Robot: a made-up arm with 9 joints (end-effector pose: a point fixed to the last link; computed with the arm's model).
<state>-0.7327 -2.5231 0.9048 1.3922 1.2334 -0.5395 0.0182 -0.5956 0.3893</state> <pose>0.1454 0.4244 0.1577 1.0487 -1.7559 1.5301</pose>
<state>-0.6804 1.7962 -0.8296 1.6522 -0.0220 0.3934 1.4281 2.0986 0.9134</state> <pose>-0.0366 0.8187 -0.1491 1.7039 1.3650 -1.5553</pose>
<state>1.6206 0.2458 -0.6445 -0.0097 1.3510 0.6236 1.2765 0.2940 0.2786</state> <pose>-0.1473 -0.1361 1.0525 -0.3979 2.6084 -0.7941</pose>
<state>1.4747 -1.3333 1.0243 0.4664 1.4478 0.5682 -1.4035 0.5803 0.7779</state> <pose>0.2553 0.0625 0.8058 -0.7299 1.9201 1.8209</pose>
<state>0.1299 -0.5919 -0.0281 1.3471 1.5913 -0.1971 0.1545 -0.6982 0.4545</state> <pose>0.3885 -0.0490 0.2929 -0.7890 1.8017 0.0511</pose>
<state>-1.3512 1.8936 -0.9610 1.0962 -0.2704 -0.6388 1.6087 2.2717 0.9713</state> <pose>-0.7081 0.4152 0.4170 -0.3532 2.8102 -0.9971</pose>
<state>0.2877 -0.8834 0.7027 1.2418 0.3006 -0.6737 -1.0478 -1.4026 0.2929</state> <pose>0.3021 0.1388 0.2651 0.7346 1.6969 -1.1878</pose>
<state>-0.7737 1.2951 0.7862 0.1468 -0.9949 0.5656 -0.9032 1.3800 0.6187</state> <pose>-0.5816 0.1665 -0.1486 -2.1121 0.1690 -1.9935</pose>
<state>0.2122 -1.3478 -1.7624 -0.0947 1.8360 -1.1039 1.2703 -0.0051 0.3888</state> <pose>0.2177 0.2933 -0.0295 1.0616 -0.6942 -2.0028</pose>
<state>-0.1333 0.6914 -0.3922 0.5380 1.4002 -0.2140 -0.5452 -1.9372 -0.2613</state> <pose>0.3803 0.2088 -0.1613 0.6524 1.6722 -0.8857</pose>
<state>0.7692 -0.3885 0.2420 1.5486 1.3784 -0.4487 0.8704 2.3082 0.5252</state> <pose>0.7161 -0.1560 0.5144 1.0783 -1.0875 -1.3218</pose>
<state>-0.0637 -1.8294 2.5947 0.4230 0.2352 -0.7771 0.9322 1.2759 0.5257</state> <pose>0.6361 -0.1417 0.2425 -1.2238 0.2785 0.4825</pose>
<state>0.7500 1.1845 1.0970 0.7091 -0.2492 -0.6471 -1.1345 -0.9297 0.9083</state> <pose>0.5570 0.1152 0.2594 0.5955 2.0848 1.3743</pose>
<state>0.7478 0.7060 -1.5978 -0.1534 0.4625 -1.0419 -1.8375 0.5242 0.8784</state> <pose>0.0172 0.1162 0.3559 0.2833 0.6651 -0.5682</pose>
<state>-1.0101 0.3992 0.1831 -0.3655 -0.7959 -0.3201 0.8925 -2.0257 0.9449</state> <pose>-0.1517 0.1435 0.2310 1.1218 -0.8622 1.8530</pose>
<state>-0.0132 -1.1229 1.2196 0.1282 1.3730 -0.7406 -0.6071 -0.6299 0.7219</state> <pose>0.5025 0.1044 0.3399 -1.1073 2.6922 -0.0196</pose>
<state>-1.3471 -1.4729 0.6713 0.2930 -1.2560 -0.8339 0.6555 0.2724 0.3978</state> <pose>0.0137 0.6843 -0.1591 -0.7437 -0.2025 2.6100</pose>
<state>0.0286 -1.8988 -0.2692 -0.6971 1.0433 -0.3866 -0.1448 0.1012 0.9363</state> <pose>0.2870 0.7663 0.1832 -0.4055 0.6300 -2.8451</pose>
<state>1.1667 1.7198 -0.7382 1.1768 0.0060 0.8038 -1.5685 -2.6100 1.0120</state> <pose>0.6036 0.2061 0.8799 -0.9036 -1.5316 -0.6407</pose>
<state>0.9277 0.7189 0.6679 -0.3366 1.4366 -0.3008 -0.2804 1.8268 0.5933</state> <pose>0.7801 0.1767 0.8929 2.0201 -1.1263 -0.2843</pose>
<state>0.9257 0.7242 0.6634 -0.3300 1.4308 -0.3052 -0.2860 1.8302 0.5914</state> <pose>0.7827 0.1741 0.8902 2.0332 -1.1148 -0.2996</pose>
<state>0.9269 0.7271 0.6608 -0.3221 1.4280 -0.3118 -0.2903 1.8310 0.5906</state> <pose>0.7826 0.1724 0.8915 2.0485 -1.1076 -0.3072</pose>
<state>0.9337 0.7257 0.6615 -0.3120 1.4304 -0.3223 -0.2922 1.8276 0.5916</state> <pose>0.7775 0.1720 0.9000 2.0674 -1.1080 -0.3015</pose>
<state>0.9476 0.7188 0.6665 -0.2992 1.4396 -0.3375 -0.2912 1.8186 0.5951</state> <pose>0.7660 0.1733 0.9175 2.0908 -1.1178 -0.2787</pose>
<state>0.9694 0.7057 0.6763 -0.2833 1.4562 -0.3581 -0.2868 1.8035 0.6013</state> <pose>0.7469 0.1762 0.9442 2.1192 -1.1377 -0.2372</pose>
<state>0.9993 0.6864 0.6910 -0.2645 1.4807 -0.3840 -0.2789 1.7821 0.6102</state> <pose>0.7191 0.1809 0.9796 2.1527 -1.1666 -0.1767</pose>
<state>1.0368 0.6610 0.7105 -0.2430 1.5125 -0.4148 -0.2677 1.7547 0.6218</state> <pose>0.6821 0.1870 1.0217 2.1905 -1.2027 -0.0987</pose>
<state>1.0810 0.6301 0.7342 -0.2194 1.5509 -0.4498 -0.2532 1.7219 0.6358</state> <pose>0.6362 0.1941 1.0678 2.2315 -1.2439 -0.0059</pose>
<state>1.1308 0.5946 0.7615 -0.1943 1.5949 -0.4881 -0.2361 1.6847 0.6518</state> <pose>0.5818 0.2018 1.1151 2.2752 -1.2869 0.0982</pose>
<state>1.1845 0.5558 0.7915 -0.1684 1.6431 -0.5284 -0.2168 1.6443 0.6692</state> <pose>0.5209 0.2096 1.1606 2.3202 -1.3284 0.2092</pose>
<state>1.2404 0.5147 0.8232 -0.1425 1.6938 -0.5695 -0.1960 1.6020 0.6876</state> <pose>0.4556 0.2169 1.2021 2.3653 -1.3666 0.3221</pose>
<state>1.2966 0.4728 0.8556 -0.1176 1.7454 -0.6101 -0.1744 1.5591 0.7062</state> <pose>0.3889 0.2234 1.2379 2.4096 -1.3996 0.4326</pose>
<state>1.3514 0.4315 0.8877 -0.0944 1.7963 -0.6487 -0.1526 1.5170 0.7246</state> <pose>0.3233 0.2290 1.2674 2.4516 -1.4269 0.5369</pose>
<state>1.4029 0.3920 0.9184 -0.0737 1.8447 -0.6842 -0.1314 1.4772 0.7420</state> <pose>0.2616 0.2336 1.2904 2.4900 -1.4485 0.6315</pose>
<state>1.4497 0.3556 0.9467 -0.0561 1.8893 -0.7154 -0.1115 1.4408 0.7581</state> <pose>0.2059 0.2375 1.3076 2.5235 -1.4653 0.7147</pose>
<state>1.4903 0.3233 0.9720 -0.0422 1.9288 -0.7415 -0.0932 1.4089 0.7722</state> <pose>0.1578 0.2410 1.3197 2.5507 -1.4781 0.7855</pose>
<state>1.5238 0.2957 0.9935 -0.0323 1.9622 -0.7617 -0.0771 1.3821 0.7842</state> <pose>0.1184 0.2443 1.3277 2.5703 -1.4888 0.8436</pose>
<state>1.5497 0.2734 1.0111 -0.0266 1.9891 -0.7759 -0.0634 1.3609 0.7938</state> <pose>0.0880 0.2479 1.3324 2.5817 -1.4976 0.8901</pose>
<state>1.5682 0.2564 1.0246 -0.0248 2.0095 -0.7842 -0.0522 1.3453 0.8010</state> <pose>0.0661 0.2517 1.3347 2.5850 -1.5054 0.9262</pose>
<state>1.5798 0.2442 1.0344 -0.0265 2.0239 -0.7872 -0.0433 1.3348 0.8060</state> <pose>0.0520 0.2559 1.3352 2.5806 -1.5126 0.9532</pose>
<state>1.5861 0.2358 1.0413 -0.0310 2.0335 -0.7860 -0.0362 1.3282 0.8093</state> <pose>0.0439 0.2605 1.3345 2.5700 -1.5198 0.9737</pose>
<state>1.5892 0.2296 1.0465 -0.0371 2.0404 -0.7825 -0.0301 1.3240 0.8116</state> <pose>0.0394 0.2652 1.3331 2.5559 -1.5269 0.9903</pose>
